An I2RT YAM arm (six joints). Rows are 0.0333 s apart.
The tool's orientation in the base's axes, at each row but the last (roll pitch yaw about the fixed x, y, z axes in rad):
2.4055 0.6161 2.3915
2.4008 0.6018 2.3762
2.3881 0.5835 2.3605
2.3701 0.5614 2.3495
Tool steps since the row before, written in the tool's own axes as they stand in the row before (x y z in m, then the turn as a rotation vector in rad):
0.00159 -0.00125 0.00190 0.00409 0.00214 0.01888
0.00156 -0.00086 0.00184 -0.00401 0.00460 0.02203
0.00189 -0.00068 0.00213 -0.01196 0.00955 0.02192
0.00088 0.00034 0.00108 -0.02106 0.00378 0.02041
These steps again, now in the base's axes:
0.00024 0.00025 -0.00275 0.01259 0.00776 -0.01261
0.00028 0.00057 -0.00248 0.02041 0.00572 -0.00857
0.00035 0.00101 -0.00273 0.02625 0.00490 -0.00130
0.00039 0.00103 -0.00092 0.02906 -0.00534 0.00106

